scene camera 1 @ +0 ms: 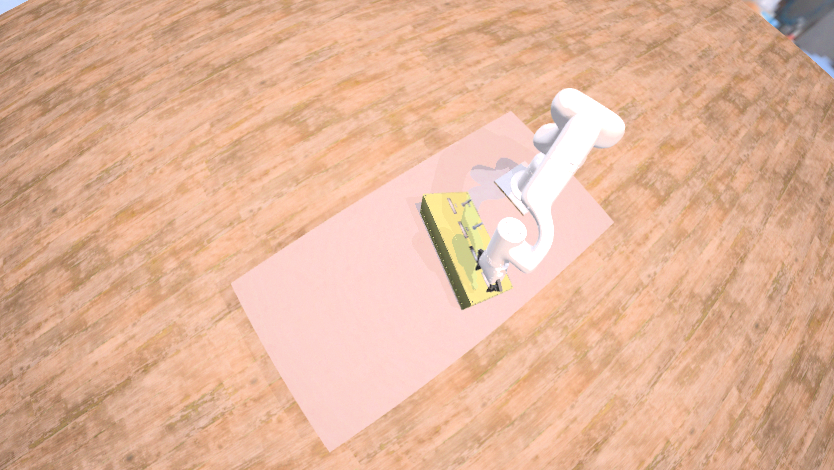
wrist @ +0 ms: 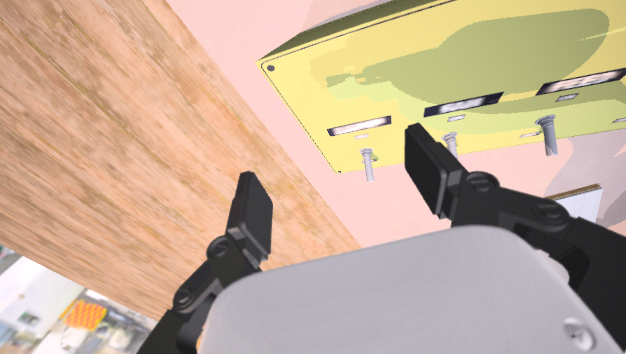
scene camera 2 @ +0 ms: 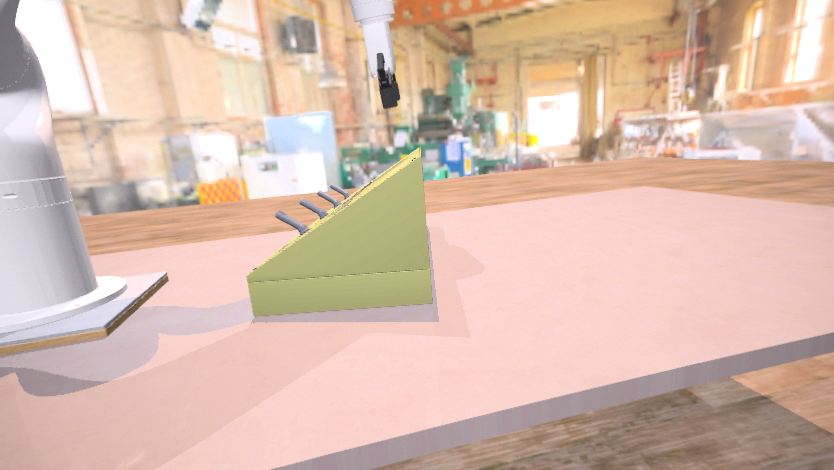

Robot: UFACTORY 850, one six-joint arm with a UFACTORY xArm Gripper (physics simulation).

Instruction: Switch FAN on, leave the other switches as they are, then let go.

I see my gripper [scene camera 2: 392,104] and a yellow sloped switch box [scene camera 2: 371,250].
My gripper also shows in the wrist view [wrist: 331,167]. The yellow sloped switch box also shows in scene camera 1 [scene camera 1: 450,223] and in the wrist view [wrist: 354,84].
